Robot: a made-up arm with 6 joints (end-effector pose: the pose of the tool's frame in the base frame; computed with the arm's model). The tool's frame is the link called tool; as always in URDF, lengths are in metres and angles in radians. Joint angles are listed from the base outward.
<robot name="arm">
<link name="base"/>
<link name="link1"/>
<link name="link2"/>
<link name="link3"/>
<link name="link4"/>
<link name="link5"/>
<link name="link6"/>
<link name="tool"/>
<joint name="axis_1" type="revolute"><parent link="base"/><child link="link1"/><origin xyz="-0.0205 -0.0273 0.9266" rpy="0 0 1.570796"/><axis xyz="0 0 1"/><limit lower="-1.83" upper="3.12" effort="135" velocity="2.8"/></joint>
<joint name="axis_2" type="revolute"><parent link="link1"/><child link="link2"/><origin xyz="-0.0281 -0.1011 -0.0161" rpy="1.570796 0 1.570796"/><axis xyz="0 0 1"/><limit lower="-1.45" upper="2.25" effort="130" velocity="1.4"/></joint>
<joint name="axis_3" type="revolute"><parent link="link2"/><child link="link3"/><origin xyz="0.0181 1.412 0.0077" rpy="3.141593 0 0"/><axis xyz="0 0 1"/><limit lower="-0.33" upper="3.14" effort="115" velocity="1.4"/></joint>
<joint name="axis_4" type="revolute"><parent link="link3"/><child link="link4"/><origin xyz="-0.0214 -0.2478 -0.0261" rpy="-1.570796 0 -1.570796"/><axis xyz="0 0 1"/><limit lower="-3.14" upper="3.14" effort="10" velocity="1.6"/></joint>
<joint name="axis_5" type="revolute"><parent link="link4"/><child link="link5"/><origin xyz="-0.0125 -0.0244 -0.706" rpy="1.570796 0 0"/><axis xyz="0 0 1"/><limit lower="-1.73" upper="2.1" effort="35" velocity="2.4"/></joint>
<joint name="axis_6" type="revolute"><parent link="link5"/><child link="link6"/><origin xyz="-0.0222 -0.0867 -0.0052" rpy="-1.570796 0 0"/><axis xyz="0 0 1"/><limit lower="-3.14" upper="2.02" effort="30" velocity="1.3"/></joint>
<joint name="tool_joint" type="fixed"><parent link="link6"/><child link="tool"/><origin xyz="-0.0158 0.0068 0.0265" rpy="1.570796 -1.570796 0"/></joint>
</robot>
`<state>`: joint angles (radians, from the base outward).
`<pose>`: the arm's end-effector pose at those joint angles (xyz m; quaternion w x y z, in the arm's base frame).
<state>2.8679 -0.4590 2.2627 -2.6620 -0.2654 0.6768</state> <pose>1.2821 -0.4523 2.2149 0.1715 -0.1307 -0.2010 0.9556</pose>
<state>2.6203 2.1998 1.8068 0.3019 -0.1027 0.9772</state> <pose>-1.7839 1.0291 -0.0176 0.9147 -0.1948 -0.1947 -0.2958</pose>
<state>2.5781 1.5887 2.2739 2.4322 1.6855 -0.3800</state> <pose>-1.7032 0.9834 1.5462 0.8690 0.2861 -0.2825 0.2884</pose>
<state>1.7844 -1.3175 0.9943 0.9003 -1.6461 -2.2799</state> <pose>0.4411 -1.8819 1.6320 0.0958 0.4036 -0.6753 -0.6098</pose>
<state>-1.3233 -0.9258 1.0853 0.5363 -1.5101 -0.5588</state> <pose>-0.4247 1.4225 2.2980 0.1859 -0.7879 -0.4528 0.3737</pose>
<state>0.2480 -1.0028 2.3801 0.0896 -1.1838 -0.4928</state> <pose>-1.7225 -0.4657 1.3197 0.7665 0.4322 0.4613 -0.1137</pose>
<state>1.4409 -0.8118 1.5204 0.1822 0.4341 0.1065</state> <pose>-0.2224 -1.6669 2.2893 0.5647 0.5281 0.5764 0.2647</pose>
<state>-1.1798 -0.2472 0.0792 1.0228 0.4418 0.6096</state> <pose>0.1136 -0.4181 2.7733 0.3781 -0.1969 0.2033 0.8814</pose>
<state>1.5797 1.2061 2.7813 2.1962 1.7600 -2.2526</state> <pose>-0.0821 1.1540 2.1529 0.8852 -0.3422 0.0169 -0.3147</pose>
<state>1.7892 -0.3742 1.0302 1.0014 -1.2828 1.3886</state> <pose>0.1745 -0.5409 2.9610 0.3993 0.0817 0.0571 -0.9114</pose>
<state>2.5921 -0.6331 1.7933 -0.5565 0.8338 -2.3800</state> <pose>1.2740 -0.7962 2.3449 0.0700 -0.0283 -0.5721 0.8167</pose>
